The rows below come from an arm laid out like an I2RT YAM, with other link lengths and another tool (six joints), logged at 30 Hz.
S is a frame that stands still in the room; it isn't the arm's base.
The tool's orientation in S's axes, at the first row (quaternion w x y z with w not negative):
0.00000 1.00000 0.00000 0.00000
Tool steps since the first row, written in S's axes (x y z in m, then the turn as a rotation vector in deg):
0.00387 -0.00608 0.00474 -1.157 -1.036 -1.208
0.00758 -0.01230 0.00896 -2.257 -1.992 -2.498
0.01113 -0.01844 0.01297 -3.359 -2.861 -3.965
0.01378 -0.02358 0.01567 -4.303 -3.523 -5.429
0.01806 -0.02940 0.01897 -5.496 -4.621 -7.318
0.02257 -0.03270 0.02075 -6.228 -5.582 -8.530
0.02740 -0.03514 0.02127 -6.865 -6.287 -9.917
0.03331 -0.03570 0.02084 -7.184 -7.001 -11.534
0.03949 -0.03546 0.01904 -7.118 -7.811 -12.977
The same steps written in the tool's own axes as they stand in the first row. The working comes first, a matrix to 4 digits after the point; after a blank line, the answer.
The tool's axes in the first row as the columns of a matrix, in S's axes (used below as rounded here):
1.0000 0.0000 0.0000
0.0000 -1.0000 0.0000
0.0000 0.0000 -1.0000

0.00387 0.00608 -0.00474 -1.157 1.036 1.208
0.00758 0.01230 -0.00896 -2.257 1.992 2.498
0.01113 0.01844 -0.01297 -3.359 2.861 3.965
0.01378 0.02358 -0.01567 -4.303 3.523 5.429
0.01806 0.02940 -0.01897 -5.496 4.621 7.318
0.02257 0.03270 -0.02075 -6.228 5.582 8.530
0.02740 0.03514 -0.02127 -6.865 6.287 9.917
0.03331 0.03570 -0.02084 -7.184 7.001 11.534
0.03949 0.03546 -0.01904 -7.118 7.811 12.977

